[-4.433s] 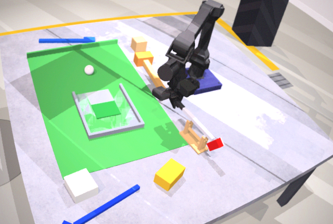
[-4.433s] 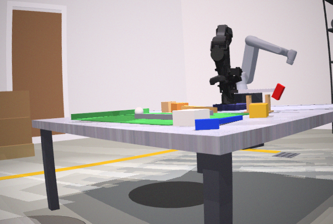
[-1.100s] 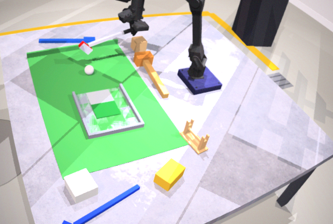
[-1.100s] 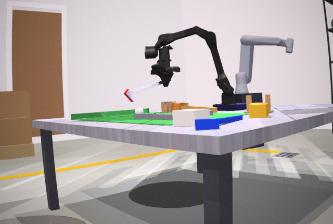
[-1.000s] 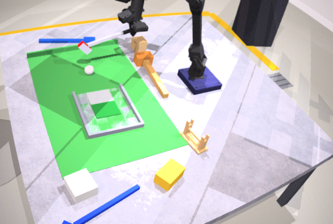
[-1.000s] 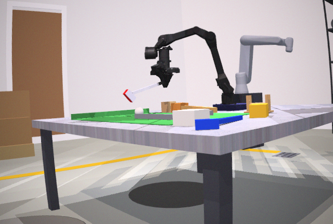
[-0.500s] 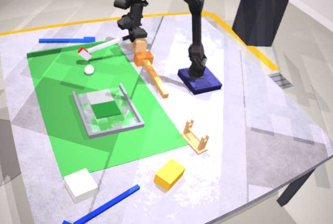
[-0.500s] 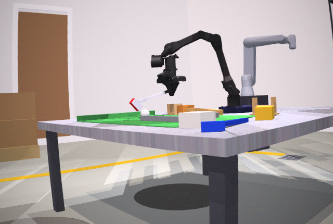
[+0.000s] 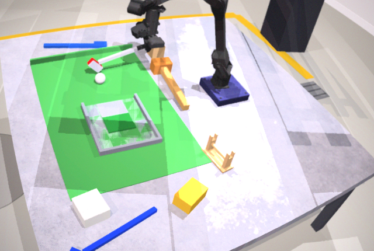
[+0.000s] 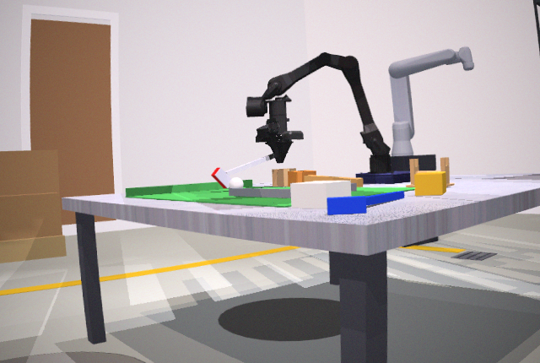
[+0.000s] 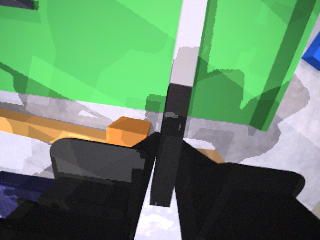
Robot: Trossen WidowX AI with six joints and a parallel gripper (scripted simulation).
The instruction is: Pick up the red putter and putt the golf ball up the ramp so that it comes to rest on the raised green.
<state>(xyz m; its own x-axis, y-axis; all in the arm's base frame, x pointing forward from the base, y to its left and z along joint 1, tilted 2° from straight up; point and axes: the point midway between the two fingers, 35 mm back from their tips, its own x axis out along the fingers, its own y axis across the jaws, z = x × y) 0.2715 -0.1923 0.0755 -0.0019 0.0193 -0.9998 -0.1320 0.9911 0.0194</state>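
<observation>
Now: the tan block 70 mm behind my gripper tip, 90 mm to the right of it and 50 mm below it. The rest, counted from my gripper tip: red putter (120 mm ahead, 20 mm to the left); then white golf ball (210 mm ahead, 100 mm to the left, 60 mm below); then wooden putter stand (120 mm behind, 560 mm to the left, 40 mm below).
</observation>
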